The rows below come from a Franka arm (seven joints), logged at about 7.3 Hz.
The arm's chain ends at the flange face. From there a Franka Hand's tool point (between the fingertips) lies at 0.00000 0.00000 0.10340 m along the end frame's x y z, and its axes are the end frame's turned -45 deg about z.
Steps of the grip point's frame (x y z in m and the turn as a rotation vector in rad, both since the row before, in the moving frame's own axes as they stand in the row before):
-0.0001 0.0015 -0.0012 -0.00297 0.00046 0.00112
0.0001 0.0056 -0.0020 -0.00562 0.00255 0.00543
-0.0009 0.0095 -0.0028 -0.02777 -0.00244 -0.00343
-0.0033 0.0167 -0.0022 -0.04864 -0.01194 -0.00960
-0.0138 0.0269 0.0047 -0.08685 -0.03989 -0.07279
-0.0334 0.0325 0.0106 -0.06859 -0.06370 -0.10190
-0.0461 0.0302 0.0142 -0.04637 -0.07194 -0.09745
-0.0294 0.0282 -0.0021 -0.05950 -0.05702 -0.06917
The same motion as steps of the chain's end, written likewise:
0.0007 0.0009 -0.0012 -0.00177 0.00243 0.00112
0.0034 0.0037 -0.0020 -0.00217 0.00578 0.00543
0.0042 0.0051 -0.0028 -0.02136 0.01791 -0.00343
0.0068 0.0097 -0.0021 -0.04284 0.02595 -0.00960
0.0055 0.0197 0.0052 -0.08962 0.03321 -0.07279
-0.0015 0.0370 0.0111 -0.09354 0.00346 -0.10190
-0.0098 0.0452 0.0146 -0.08366 -0.01808 -0.09745
-0.0013 0.0322 -0.0017 -0.08239 0.00175 -0.06917

